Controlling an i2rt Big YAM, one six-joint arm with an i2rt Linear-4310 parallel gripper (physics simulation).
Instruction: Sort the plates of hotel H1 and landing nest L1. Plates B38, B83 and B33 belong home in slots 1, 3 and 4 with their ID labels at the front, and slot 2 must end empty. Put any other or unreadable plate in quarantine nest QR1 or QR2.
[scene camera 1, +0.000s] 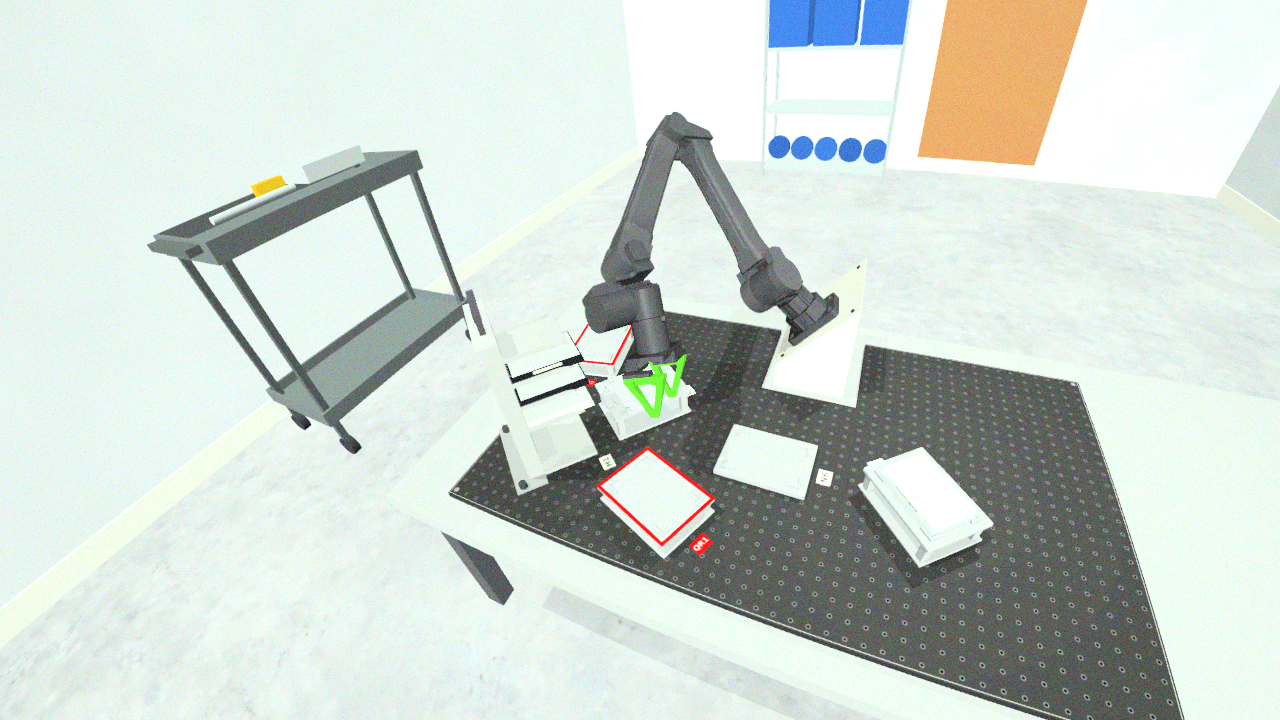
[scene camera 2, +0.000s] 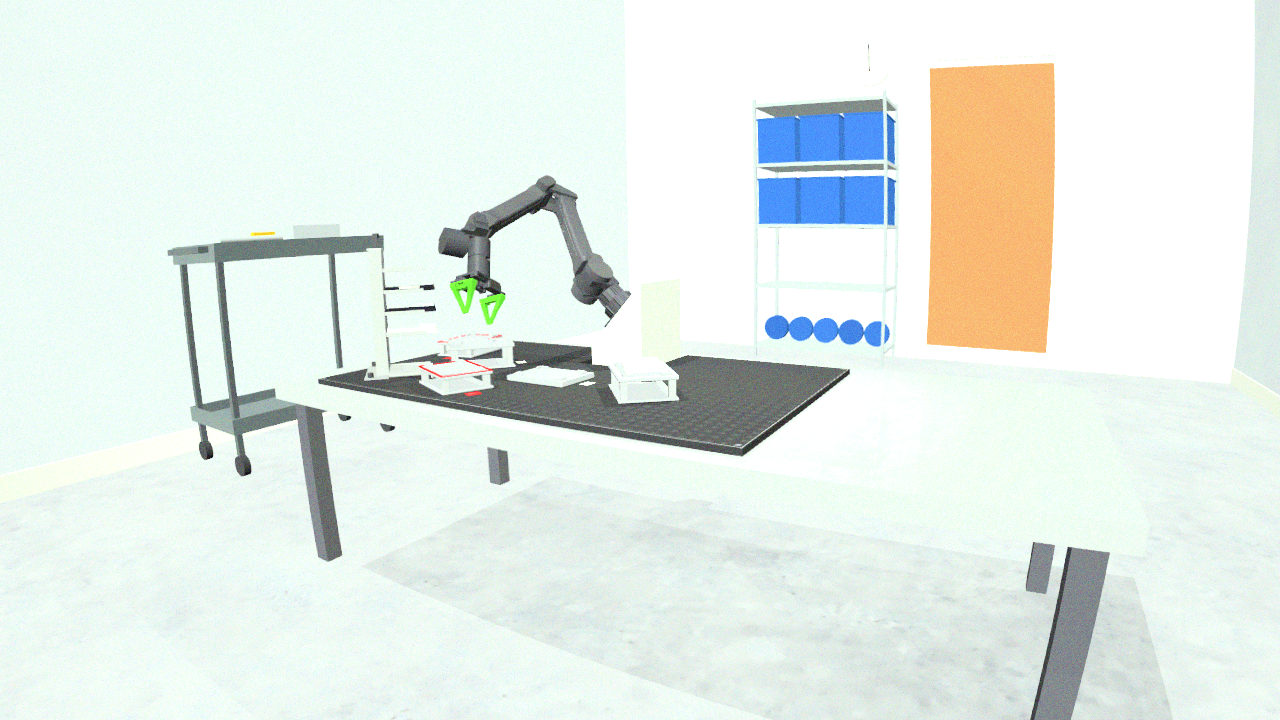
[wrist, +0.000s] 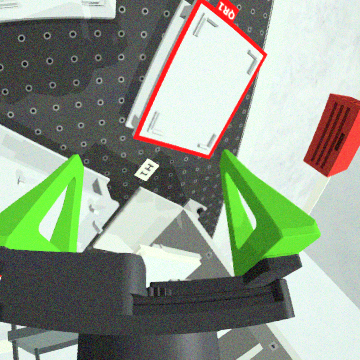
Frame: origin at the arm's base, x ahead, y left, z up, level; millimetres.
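Seen in the pictures: gripper, between the fingertips: (scene camera 1: 664, 406) (scene camera 2: 478, 319) (wrist: 149, 157); arm's base, origin of its link: (scene camera 1: 816, 321) (scene camera 2: 628, 314).
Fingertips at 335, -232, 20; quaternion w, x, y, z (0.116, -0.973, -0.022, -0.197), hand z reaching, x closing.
Pixels of each thing's top centre, then the offset from my fingertips to it, as dx, dy, dz.
- shelf, centre of its top: (wrist: 158, 277) (scene camera 1: 554, 397) (scene camera 2: 411, 326) +3, -218, -25
- Red-rimmed nest QR1, centre of its top: (wrist: 208, 91) (scene camera 1: 653, 490) (scene camera 2: 454, 365) +105, +8, -93
- low white block, centre of its top: (scene camera 1: 766, 455) (scene camera 2: 550, 371) -37, +175, -121
My open, empty gripper (scene camera 1: 665, 402) (scene camera 2: 477, 317) (wrist: 150, 154) points down beside hotel H1 and above the white stand next to it. Hotel H1 (scene camera 1: 510, 416) (scene camera 2: 375, 313) stands at the mat's left end. In it show two black-edged plates, an upper one (scene camera 1: 547, 367) and a lower one (scene camera 1: 553, 385), with a pale plate or shelf (scene camera 1: 559, 408) (wrist: 170, 262) below them. Their IDs are unreadable. Red-rimmed nest QR1 (scene camera 1: 656, 497) (scene camera 2: 456, 368) (wrist: 200, 85) holds no plate. Another red-rimmed nest (scene camera 1: 605, 344) (scene camera 2: 474, 340) is behind, partly hidden. Which nest is L1 is unclear.
The white stand (scene camera 1: 626, 420) (wrist: 30, 175) is right beside the hotel. A low white block (scene camera 1: 766, 461) (scene camera 2: 550, 376) lies mid-mat. A white nest with a pale top (scene camera 1: 930, 501) (scene camera 2: 642, 380) stands right. A grey cart (scene camera 1: 313, 223) (scene camera 2: 295, 247) is left. A red box (wrist: 332, 135) lies beyond the table.
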